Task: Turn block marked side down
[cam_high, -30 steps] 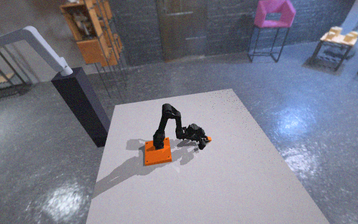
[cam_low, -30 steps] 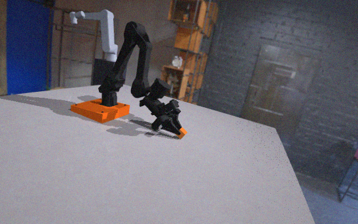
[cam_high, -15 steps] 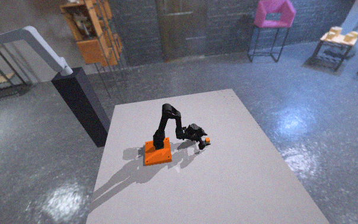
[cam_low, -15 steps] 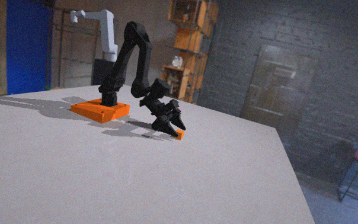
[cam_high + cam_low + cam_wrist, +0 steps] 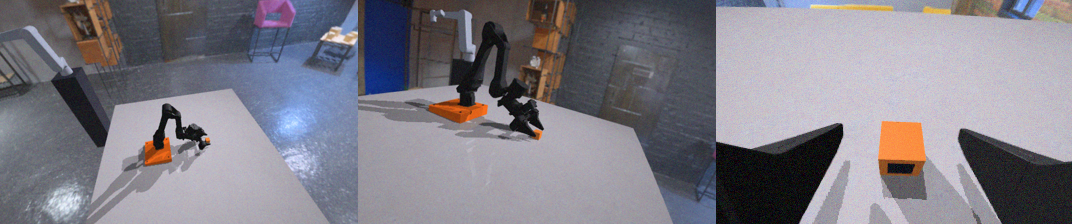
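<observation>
Now: the orange block 20 mm behind my gripper tip and 10 mm below it.
</observation>
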